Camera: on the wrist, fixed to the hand. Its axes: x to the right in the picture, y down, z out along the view.
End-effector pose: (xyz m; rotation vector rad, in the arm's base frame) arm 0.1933 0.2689 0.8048 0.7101 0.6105 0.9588
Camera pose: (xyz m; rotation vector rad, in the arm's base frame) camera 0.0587 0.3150 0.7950 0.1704 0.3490 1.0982
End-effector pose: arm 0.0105 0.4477 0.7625 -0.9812 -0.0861 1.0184
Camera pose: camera 0.0037 0.3709 0.6425 -1.5345 -0.3443 0.9910
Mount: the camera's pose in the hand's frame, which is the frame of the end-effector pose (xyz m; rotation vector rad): -0.0177 0.0791 -0.1173 -0.5786 0.0564 0.0079
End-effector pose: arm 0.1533 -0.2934 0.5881 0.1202 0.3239 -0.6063
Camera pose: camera 0.1544 -0.1952 0.4847 -0.4176 0.5409 -0.4819
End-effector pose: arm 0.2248 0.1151 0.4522 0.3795 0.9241 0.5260
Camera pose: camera 0.0979 0.1791 0.4403 -0.1559 0.7826 0.7843
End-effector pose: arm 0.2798 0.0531 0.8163 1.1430 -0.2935 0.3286
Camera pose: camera 0.2390 0.1890 0.8301 0.5627 -0.3169 0.2583
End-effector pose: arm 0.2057 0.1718 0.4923 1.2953 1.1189 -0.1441
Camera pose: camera 0.1808 0.2850 0.5753 0.7886 1.0965 0.2127
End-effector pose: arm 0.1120 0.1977 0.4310 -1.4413 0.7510 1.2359
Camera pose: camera 0.0691 0.0627 0.4144 -1.9434 0.4475 1.4972
